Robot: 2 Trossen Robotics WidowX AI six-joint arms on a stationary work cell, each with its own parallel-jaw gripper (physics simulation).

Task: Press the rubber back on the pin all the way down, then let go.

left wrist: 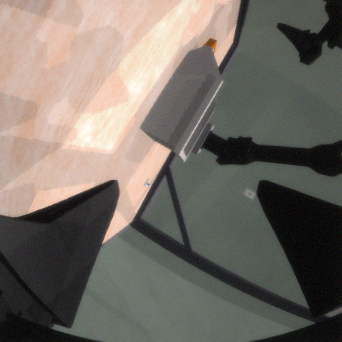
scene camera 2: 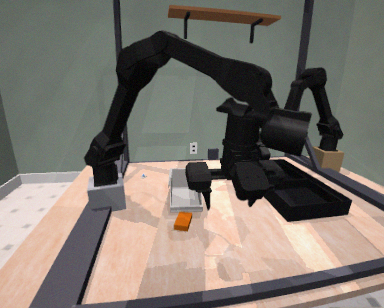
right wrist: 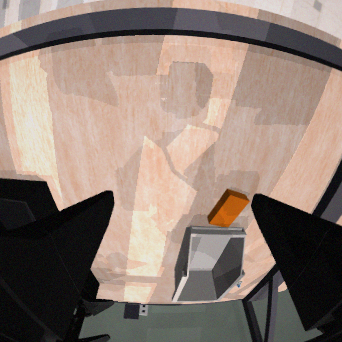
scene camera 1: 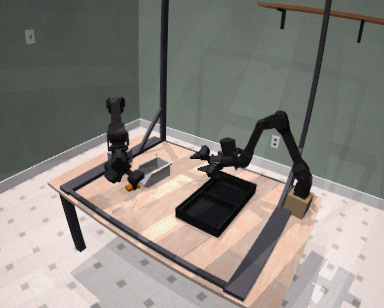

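Where they show: left gripper, fingertip midpoint: [left wrist: 189,187] [right wrist: 110,316] [scene camera 1: 193,163]; right gripper, fingertip midpoint: [left wrist: 285,5] [scene camera 2: 229,207] [right wrist: 184,199] [scene camera 1: 127,185]; left arm's base, link origin: [scene camera 2: 327,149] [scene camera 1: 301,193]; right arm's base, link origin: [left wrist: 205,138] [scene camera 2: 105,181].
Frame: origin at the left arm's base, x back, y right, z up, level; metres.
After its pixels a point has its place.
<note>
A tiny pale blue and white item [scene camera 1: 156,155] {x -0.834, y -0.106, z -0.092 m} [scene camera 2: 143,175] {x -0.841, y -0.103, z -0.086 m} [left wrist: 147,183] {x -0.836, y -0.100, z -0.087 m} [right wrist: 239,283] {x -0.847, y -0.100, z -0.092 m} is on the table behind the grey bin. It is too small to tell whether it is the pin or its rubber back, and neither can be made out for certain elsewhere. My right gripper [scene camera 1: 125,177] [scene camera 2: 230,206] {x -0.581, y -0.505, z 0.016 m} [right wrist: 184,199] {x -0.581, y -0.505, z 0.016 m} is open and empty, above the table near the grey bin and the orange block. My left gripper [scene camera 1: 197,163] {x -0.502, y -0.164, z 0.018 m} [left wrist: 189,187] {x -0.502, y -0.164, z 0.018 m} is open and empty, raised near the far end of the black tray. Both are apart from the tiny item.
The grey bin [scene camera 1: 158,174] {x -0.626, y -0.282, z -0.048 m} [scene camera 2: 186,209] {x -0.669, y -0.375, z -0.071 m} [left wrist: 175,105] {x -0.627, y -0.254, z -0.061 m} [right wrist: 217,231] {x -0.666, y -0.380, z -0.065 m} stands on the table, with the orange block [scene camera 1: 131,188] {x -0.665, y -0.425, z -0.082 m} [scene camera 2: 183,221] {x -0.678, y -0.422, z -0.078 m} [left wrist: 213,45] {x -0.670, y -0.429, z -0.078 m} [right wrist: 229,207] {x -0.675, y -0.419, z -0.078 m} near its end. The black divided tray [scene camera 1: 198,222] {x -0.271, y -0.399, z -0.060 m} [scene camera 2: 320,210] {x -0.285, y -0.400, z -0.067 m} lies beside them. Dark frame bars run along the table's edges.
</note>
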